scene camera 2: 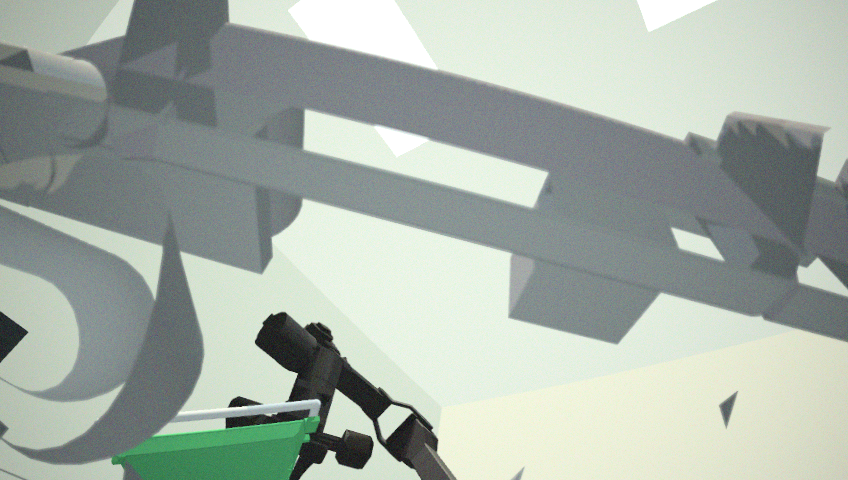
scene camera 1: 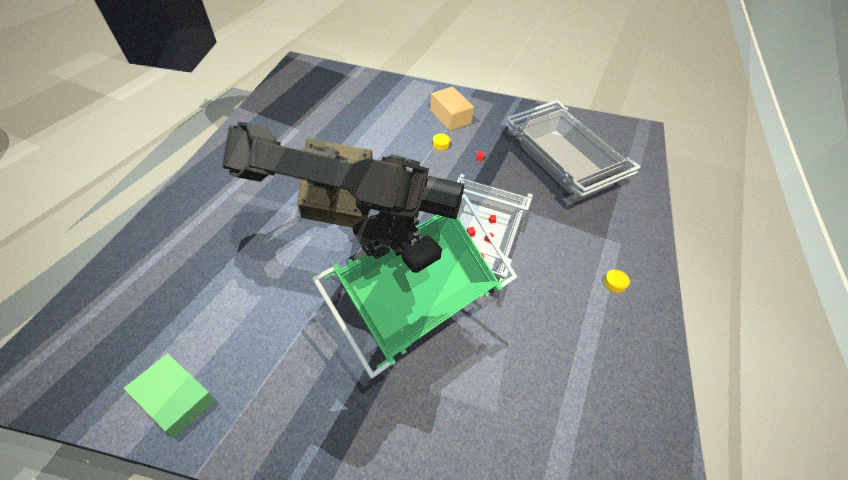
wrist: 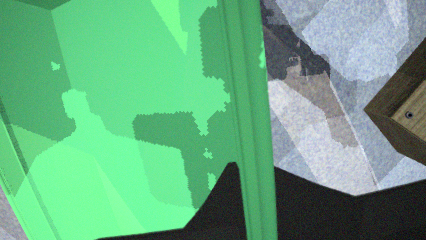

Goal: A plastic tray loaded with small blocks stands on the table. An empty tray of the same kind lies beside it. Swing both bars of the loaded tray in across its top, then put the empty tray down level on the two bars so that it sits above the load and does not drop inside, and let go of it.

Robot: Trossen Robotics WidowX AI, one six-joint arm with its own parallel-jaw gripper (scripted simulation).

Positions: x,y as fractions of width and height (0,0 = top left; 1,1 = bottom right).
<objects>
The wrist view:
gripper: 0.57,0.71
green tray: 0.28,0.50
</objects>
